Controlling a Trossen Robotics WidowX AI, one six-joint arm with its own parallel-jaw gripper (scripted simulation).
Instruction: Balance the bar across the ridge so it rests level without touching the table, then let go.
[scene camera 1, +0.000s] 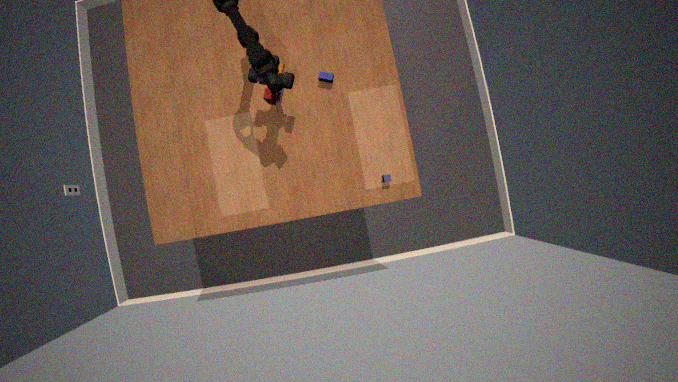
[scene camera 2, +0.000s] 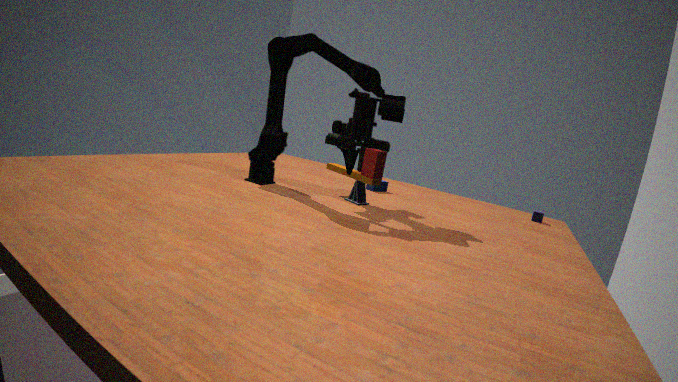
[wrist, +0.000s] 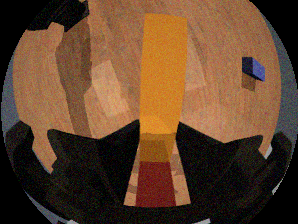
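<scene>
Bar visible in scene camera 2 (scene camera 2: 374, 160) and in the wrist view (wrist: 163, 69). My gripper visible in scene camera 2 (scene camera 2: 353, 174), likewise in the wrist view (wrist: 158, 125).
</scene>
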